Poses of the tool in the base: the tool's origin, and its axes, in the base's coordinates. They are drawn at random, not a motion.
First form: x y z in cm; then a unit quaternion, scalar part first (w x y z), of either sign.
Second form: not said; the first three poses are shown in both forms.
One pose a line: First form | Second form
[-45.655, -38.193, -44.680, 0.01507, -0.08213, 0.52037, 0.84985] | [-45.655, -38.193, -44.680, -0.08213, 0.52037, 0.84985, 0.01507]
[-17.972, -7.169, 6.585, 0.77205, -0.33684, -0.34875, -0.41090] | [-17.972, -7.169, 6.585, -0.33684, -0.34875, -0.41090, 0.77205]
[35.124, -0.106, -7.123, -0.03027, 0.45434, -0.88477, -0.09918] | [35.124, -0.106, -7.123, -0.45434, 0.88477, 0.09918, 0.03027]
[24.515, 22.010, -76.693, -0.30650, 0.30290, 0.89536, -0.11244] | [24.515, 22.010, -76.693, -0.30290, -0.89536, 0.11244, 0.30650]
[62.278, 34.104, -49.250, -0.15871, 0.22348, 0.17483, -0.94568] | [62.278, 34.104, -49.250, -0.22348, -0.17483, 0.94568, 0.15871]
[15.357, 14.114, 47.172, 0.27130, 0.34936, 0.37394, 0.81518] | [15.357, 14.114, 47.172, 0.34936, 0.37394, 0.81518, 0.27130]
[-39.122, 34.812, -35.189, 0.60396, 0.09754, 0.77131, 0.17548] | [-39.122, 34.812, -35.189, 0.09754, 0.77131, 0.17548, 0.60396]
